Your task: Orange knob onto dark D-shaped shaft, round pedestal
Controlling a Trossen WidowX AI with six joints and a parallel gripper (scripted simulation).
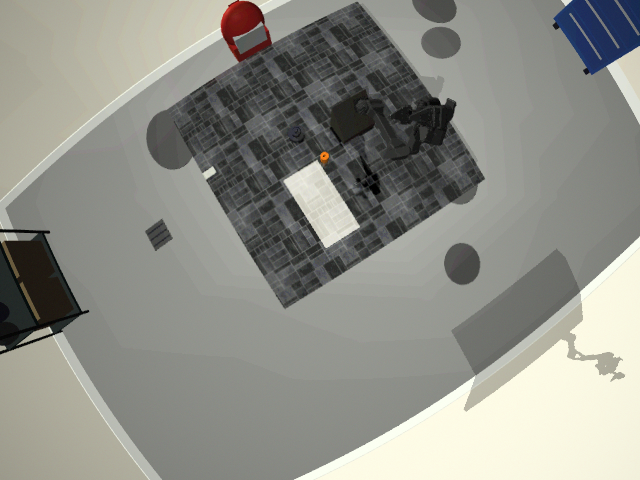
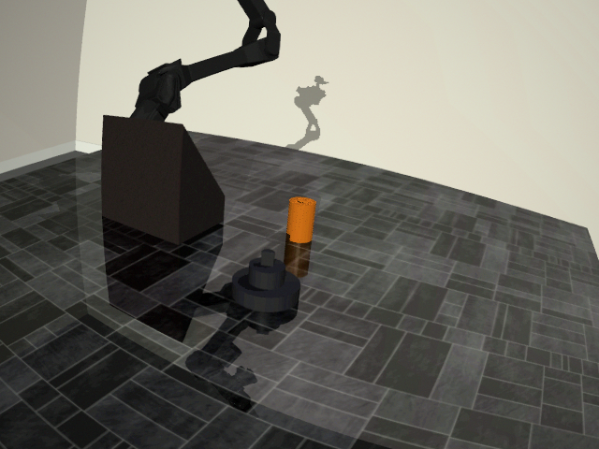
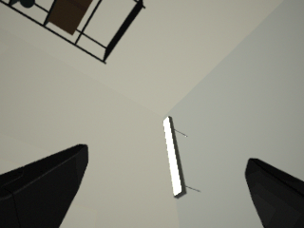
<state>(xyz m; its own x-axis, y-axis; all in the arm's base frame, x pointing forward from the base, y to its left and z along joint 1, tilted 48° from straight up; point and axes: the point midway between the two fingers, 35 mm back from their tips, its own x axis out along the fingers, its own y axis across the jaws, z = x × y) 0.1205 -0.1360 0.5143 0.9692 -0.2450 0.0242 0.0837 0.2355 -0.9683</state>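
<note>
My gripper tip is now 160 mm short of the orange knob, 140 mm to the left of it and 580 mm above it. From my gripper tip the other things lie so: round pedestal 230 mm ahead, 330 mm to the right, 580 mm below.
</note>
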